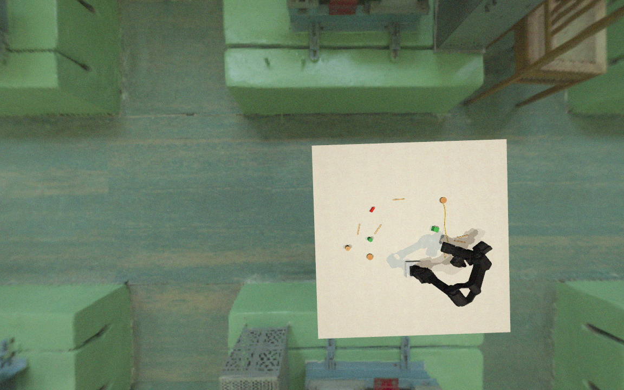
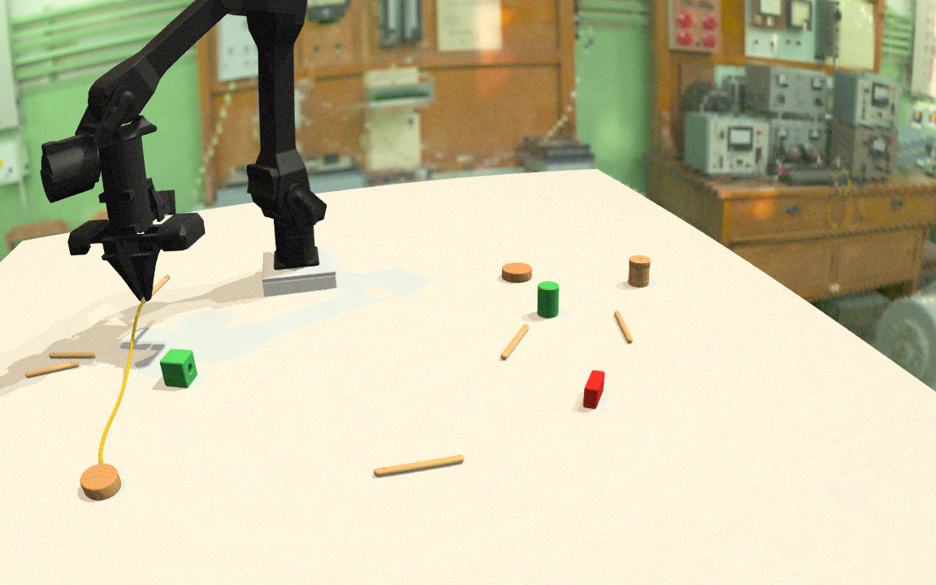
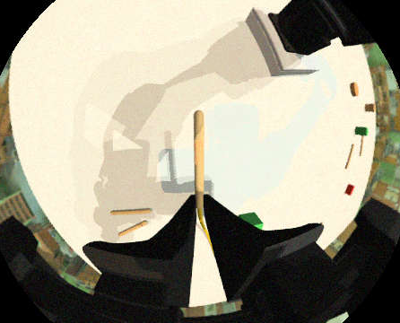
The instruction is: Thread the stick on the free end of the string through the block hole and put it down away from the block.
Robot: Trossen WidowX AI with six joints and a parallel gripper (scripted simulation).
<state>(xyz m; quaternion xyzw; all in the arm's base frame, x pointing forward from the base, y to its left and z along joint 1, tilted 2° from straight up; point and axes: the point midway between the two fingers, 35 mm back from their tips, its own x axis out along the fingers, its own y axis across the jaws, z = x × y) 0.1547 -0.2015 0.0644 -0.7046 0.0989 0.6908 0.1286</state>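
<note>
Now: gripper tip 1 cm past the thin wooden stick. Round my gripper tip: green block 11 cm ahead, 5 cm to the left, 4 cm below; round wooden button 30 cm ahead, 5 cm below, 1 cm to the right; green cylinder 49 cm to the left, 6 cm ahead, 4 cm below.
</note>
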